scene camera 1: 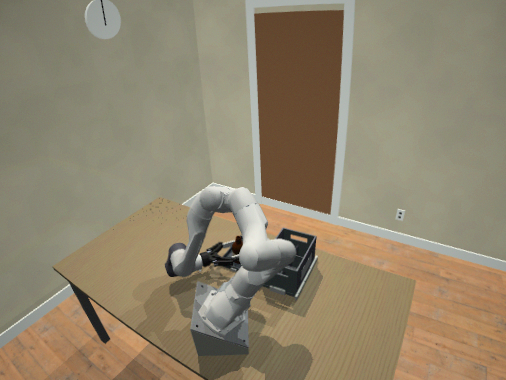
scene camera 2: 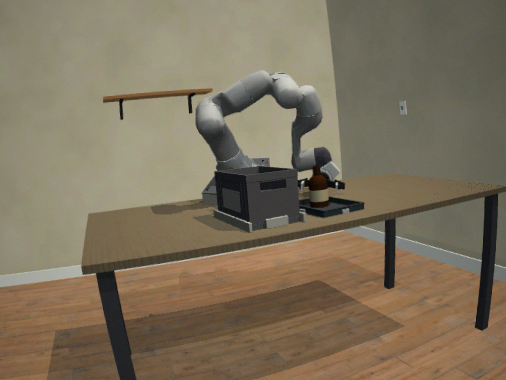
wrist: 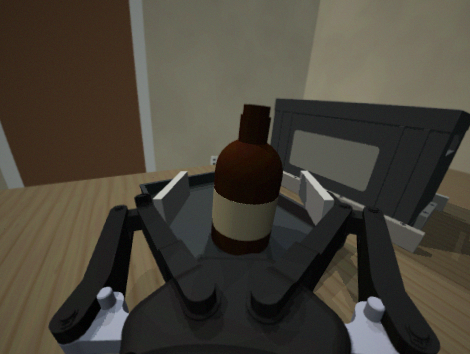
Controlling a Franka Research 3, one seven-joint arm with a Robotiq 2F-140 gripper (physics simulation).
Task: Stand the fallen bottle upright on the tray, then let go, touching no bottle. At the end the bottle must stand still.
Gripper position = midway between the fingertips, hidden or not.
Note:
In view: the gripper (wrist: 243,183), a brown bottle (wrist: 248,173) and a pale base rail (wrist: 406,237).

